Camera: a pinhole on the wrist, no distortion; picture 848 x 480 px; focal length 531.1 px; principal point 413.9 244.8 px. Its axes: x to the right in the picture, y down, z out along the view. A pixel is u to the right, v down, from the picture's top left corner.
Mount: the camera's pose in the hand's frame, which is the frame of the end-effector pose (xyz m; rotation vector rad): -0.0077 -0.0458 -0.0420 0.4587 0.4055 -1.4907
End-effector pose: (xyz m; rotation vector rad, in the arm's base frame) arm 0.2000 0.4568 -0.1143 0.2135 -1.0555 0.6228
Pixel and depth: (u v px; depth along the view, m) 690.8 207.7 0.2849
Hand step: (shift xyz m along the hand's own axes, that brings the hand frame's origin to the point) -0.0275 -0.3226 0.1212
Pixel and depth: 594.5 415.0 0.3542
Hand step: 0.1029 -0.3318 0.2005
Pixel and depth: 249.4 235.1 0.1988
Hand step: -0.0185 -0.0983 0.1591
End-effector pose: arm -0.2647 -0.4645 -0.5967 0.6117 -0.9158 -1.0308
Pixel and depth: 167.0 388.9 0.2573
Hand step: 0.0510 -0.0779 0.2424
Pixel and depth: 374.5 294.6 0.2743
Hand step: 0.0109 -0.1723 0.2029
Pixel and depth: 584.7 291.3 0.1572
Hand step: 0.0047 -0.1712 0.0656
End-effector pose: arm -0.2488 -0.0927 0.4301 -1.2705 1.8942 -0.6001
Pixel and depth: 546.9 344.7 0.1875
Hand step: 0.0253 -0.1836 0.0942
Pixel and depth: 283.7 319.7 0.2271
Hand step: 0.0167 -0.1173 0.1816
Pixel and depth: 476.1 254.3 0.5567
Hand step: -0.0075 -0.3941 0.3972
